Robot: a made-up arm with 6 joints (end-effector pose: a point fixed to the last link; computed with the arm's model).
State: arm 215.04 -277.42 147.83 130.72 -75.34 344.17
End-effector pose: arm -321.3 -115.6 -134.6 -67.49 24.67 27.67
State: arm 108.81 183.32 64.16 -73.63 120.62 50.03
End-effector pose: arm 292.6 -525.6 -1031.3 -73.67 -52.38 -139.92
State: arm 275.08 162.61 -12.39 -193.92 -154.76 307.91
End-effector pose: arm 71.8 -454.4 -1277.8 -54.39 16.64 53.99
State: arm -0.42 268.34 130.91 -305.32 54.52 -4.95
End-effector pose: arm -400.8 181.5 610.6 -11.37 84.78 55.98
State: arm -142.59 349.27 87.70 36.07 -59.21 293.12
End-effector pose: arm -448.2 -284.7 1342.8 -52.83 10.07 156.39
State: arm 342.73 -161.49 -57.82 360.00 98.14 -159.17
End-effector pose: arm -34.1 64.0 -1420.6 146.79 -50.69 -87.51
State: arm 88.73 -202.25 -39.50 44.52 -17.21 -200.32
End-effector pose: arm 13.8 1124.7 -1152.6 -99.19 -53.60 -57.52
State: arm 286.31 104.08 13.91 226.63 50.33 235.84
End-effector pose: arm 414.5 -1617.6 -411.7 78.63 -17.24 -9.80
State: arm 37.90 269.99 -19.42 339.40 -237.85 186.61
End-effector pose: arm -1208.0 -948.3 57.1 -21.09 17.86 -124.46
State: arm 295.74 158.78 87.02 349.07 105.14 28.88
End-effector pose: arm -108.4 261.3 -879.5 0.53 -13.86 -31.53
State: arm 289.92 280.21 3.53 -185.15 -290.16 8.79
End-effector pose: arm -513.3 1613.5 267.0 -119.29 97.59 36.73
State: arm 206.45 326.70 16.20 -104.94 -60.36 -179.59
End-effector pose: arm 728.1 125.2 1634.6 26.07 57.29 -79.49
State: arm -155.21 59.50 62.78 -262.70 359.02 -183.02
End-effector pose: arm -1383.9 -691.7 131.4 -78.41 -111.93 64.16
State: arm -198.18 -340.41 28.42 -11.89 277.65 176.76
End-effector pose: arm -699.0 134.6 1599.8 15.44 32.78 -25.77
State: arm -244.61 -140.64 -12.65 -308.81 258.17 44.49
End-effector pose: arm 421.6 -665.7 -1249.7 -36.62 96.65 66.19
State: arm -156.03 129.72 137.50 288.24 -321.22 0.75
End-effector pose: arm 39.3 86.7 -516.1 43.31 102.39 129.65
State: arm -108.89 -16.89 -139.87 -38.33 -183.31 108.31
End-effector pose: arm 194.3 431.6 591.6 15.35 -14.49 36.92
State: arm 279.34 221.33 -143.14 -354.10 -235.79 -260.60
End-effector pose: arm 56.3 72.4 -663.7 -156.98 -3.14 -2.43
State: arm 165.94 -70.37 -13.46 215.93 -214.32 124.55
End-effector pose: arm 1371.9 -330.7 388.1 -106.81 -64.41 25.06
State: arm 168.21 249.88 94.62 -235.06 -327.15 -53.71
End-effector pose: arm 1125.4 -374.2 543.3 -9.25 51.97 -117.33
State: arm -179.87 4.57 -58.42 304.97 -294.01 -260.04
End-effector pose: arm 459.2 93.8 1571.9 -33.61 -45.08 -101.86
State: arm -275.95 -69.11 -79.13 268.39 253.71 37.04
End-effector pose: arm -360.4 -1188.9 -70.5 66.95 -59.59 -102.16
